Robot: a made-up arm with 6 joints.
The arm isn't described. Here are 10 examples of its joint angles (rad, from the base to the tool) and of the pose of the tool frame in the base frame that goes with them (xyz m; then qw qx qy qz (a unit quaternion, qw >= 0)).
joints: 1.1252 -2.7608 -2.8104 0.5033 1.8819 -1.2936
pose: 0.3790 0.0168 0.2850 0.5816 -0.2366 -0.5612 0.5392
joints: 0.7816 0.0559 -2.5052 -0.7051 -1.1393 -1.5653
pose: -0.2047 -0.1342 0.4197 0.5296 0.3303 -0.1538 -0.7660
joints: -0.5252 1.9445 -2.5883 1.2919 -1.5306 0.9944
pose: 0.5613 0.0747 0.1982 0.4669 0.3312 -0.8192 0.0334
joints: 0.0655 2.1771 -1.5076 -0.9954 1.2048 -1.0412
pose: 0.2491 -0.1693 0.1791 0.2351 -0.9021 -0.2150 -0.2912
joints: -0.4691 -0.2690 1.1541 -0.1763 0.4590 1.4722
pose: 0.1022 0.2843 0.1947 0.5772 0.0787 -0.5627 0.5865
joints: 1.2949 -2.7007 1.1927 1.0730 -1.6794 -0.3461
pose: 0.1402 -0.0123 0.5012 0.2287 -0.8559 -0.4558 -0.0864
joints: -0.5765 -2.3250 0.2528 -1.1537 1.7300 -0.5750
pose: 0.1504 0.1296 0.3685 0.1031 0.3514 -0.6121 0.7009
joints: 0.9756 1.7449 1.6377 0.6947 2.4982 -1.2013
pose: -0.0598 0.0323 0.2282 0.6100 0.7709 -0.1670 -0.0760
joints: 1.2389 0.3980 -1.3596 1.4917 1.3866 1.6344
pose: -0.0987 -0.2997 0.6846 0.0297 0.9396 -0.3069 -0.1488
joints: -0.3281 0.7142 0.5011 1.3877 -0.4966 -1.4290
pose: 0.2585 0.0179 0.0148 0.8194 -0.1018 -0.3369 -0.4524
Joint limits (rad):
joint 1: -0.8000..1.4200
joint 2: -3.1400..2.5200
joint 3: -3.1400..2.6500
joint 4: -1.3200..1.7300
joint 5: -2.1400..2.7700
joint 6: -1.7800..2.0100
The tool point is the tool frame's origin. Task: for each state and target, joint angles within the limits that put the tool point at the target. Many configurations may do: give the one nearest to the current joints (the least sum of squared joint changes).
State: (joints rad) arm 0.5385 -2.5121 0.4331 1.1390 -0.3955 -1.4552
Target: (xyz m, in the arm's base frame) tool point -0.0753 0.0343 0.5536
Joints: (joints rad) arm 0.5546 -1.6562 0.6699 0.8896 0.0348 -1.6458
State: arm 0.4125 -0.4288 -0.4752 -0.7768 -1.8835 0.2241
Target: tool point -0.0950 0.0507 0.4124
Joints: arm 0.3526 -0.7842 0.1090 -0.8055 -1.6628 0.3121
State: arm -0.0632 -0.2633 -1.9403 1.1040 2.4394 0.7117
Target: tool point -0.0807 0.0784 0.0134
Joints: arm -0.3871 0.2149 -1.9793 0.9199 2.3907 0.5845
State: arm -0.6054 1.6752 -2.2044 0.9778 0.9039 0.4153
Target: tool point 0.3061 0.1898 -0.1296
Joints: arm -0.3682 1.3681 -2.9656 1.1066 1.4179 0.4130
